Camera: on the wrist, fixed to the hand. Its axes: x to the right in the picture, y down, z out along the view.
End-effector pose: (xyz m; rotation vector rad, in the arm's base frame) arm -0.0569 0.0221 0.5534 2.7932 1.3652 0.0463
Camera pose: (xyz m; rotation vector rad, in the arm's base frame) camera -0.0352 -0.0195 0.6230 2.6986 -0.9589 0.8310
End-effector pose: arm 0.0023 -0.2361 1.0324 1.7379 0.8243 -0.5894
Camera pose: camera 0.0249 -0.1843 1.0945 1.5790 -0.2727 0.9454
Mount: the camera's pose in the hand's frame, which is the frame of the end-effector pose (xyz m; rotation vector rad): -0.0186 0.0456 -0.0680 -0.4133 0.4407 1.5459
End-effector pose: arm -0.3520 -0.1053 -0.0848 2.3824 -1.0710 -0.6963
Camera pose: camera -0.3472 -0.1063 -0.0010 0.7662 -1.8044 0.1825
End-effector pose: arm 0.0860 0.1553 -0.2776 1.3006 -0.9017 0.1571
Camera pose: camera 0.0806 0.2358 -0.2543 -0.0613 -1.2702 1.3128
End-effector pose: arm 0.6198 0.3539 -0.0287 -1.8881 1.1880 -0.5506
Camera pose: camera 0.5386 0.3326 -0.0263 -0.6000 2.6717 0.2064
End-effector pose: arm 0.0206 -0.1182 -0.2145 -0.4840 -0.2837 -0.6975
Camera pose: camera 0.0437 -0.1128 -0.2951 -0.7479 0.6523 0.6823
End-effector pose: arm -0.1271 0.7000 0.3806 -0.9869 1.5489 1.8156
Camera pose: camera -0.1405 0.6258 0.4176 0.0858 -1.4074 -1.6740
